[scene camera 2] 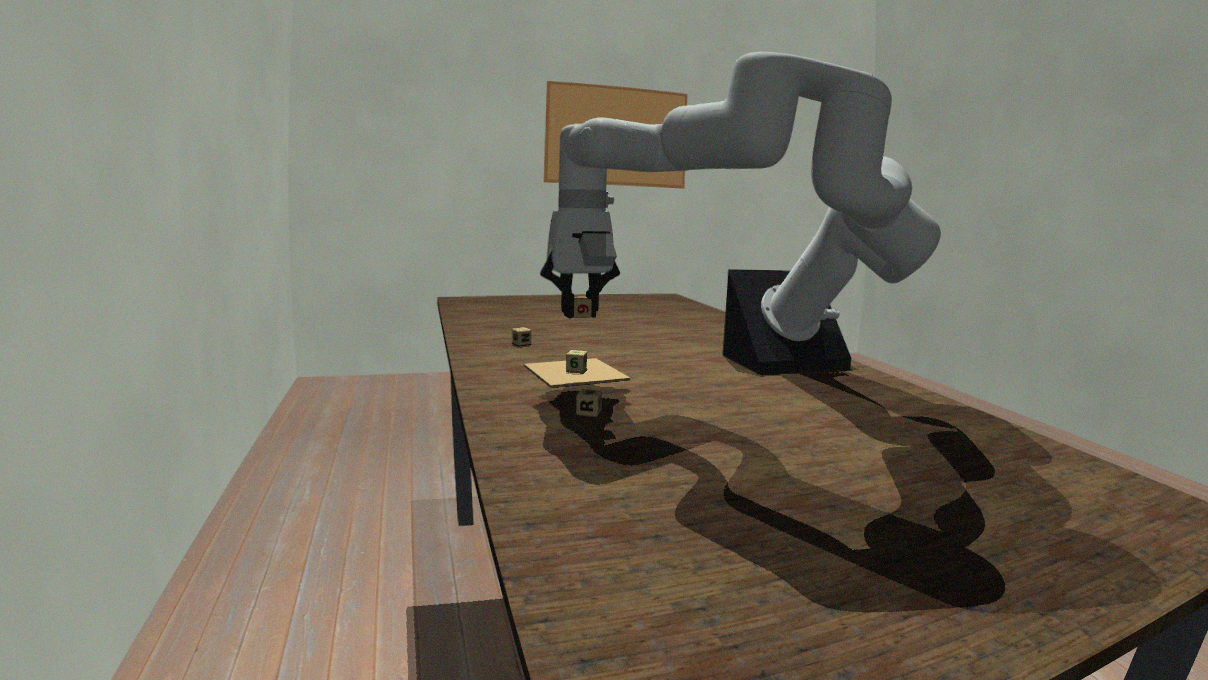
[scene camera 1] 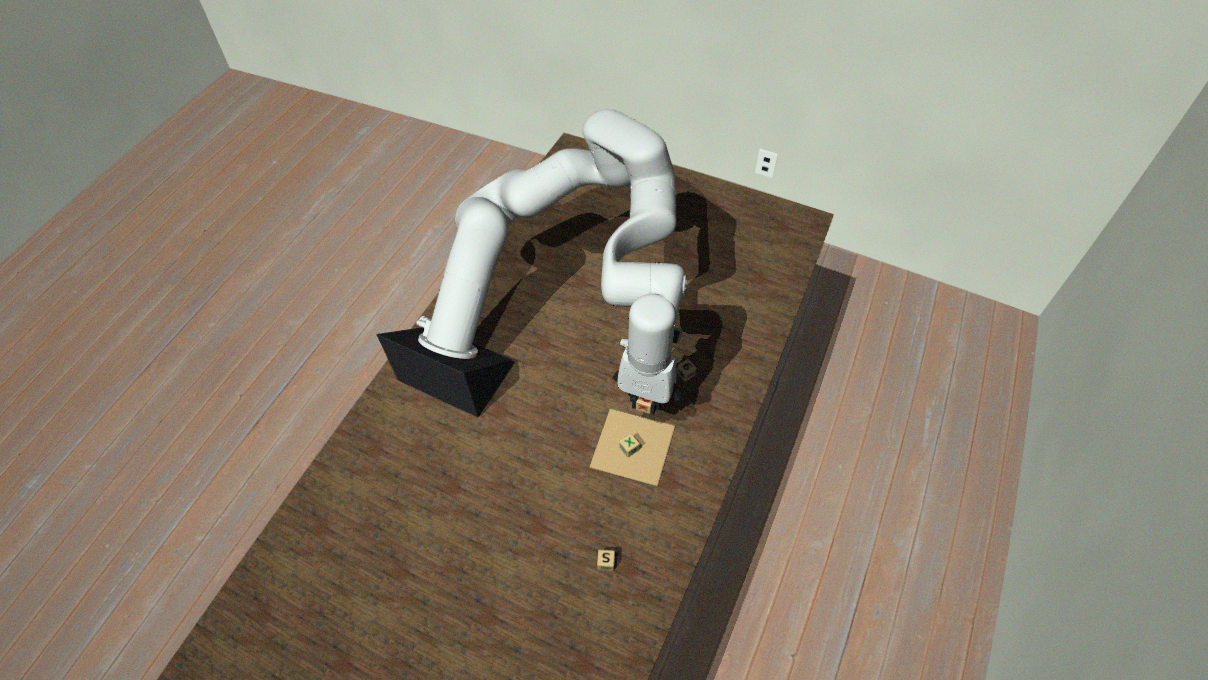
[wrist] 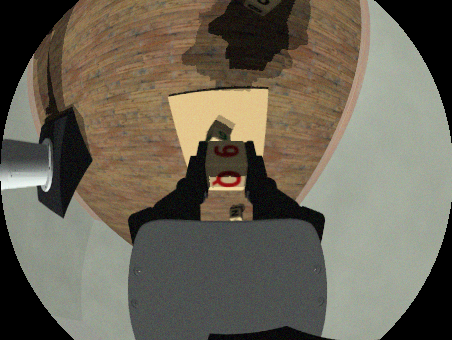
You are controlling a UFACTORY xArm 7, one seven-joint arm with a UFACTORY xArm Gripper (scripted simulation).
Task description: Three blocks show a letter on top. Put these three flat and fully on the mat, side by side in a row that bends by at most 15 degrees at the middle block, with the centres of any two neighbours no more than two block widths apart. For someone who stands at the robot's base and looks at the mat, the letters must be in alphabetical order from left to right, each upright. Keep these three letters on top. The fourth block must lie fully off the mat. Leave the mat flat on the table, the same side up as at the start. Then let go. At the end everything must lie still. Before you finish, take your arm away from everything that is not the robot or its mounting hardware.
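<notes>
Scene camera 1 shows me my gripper, and the wrist view shows me that gripper as well. There is also a tan mat that I see.
</notes>
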